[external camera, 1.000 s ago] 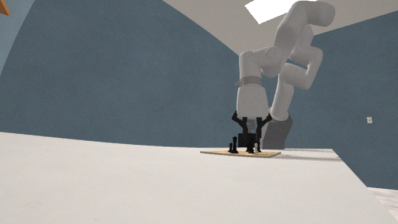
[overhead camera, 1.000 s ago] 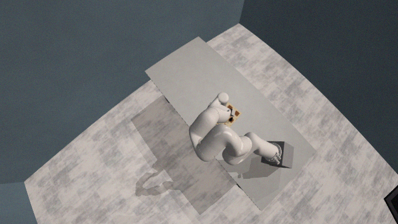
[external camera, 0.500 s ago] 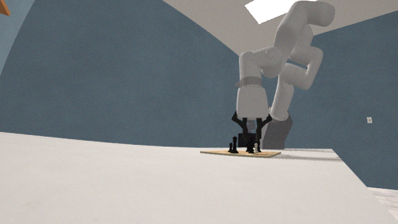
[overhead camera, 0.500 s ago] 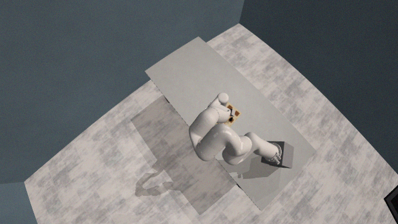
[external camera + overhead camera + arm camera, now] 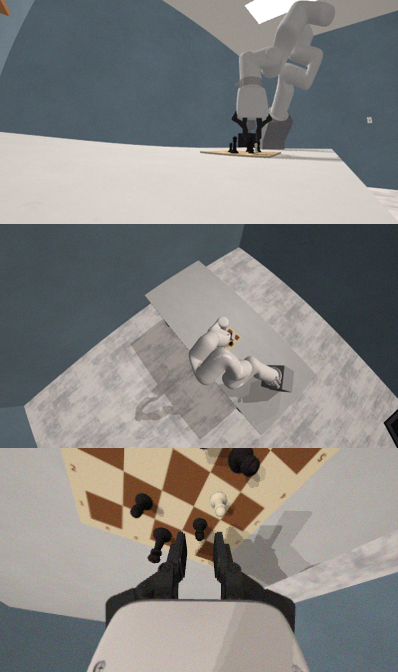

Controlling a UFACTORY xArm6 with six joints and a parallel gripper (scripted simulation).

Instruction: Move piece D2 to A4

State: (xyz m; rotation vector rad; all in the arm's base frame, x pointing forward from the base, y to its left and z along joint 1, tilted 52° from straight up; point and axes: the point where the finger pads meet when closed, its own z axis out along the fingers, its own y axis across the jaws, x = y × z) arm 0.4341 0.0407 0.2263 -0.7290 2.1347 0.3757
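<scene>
Now: the white pawn 40 mm below my hand, 30 mm behind it and 10 mm to the right of it. The rest, counted from my hand: chessboard: 60 mm below, 50 mm to the right, 20 mm behind.
</scene>
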